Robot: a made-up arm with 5 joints.
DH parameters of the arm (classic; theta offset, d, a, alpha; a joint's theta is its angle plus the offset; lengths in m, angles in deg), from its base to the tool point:
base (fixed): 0 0.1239 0 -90
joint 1: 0 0.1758 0.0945 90
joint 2: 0 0.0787 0.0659 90
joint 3: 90 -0.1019 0.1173 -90
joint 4: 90 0.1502 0.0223 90
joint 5: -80.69 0 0.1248 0
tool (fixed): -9.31 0.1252 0 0
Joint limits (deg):
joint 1: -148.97..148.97
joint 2: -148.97..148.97
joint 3: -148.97..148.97
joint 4: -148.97..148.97
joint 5: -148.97..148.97
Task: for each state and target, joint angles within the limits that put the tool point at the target. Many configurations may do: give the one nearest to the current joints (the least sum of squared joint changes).
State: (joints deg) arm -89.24 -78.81 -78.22 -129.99 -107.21
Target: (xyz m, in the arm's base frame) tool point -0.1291 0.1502 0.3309
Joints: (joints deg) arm -67.95 -85.14 -88.07 -121.42 -85.23
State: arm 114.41 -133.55 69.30 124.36 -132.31
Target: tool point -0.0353 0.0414 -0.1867
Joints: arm 74.64 -142.28 65.68 148.97 -141.94
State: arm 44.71 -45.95 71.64 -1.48 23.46
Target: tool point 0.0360 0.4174 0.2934
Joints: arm 15.92 -21.04 55.99 -11.04 36.27
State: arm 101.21 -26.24 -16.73 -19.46 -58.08
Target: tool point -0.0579 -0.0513 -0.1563
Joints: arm 141.17 -62.03 -75.59 -21.70 -47.26
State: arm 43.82 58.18 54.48 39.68 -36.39
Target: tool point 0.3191 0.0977 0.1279
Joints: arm 87.79 87.79 13.37 27.28 -69.25
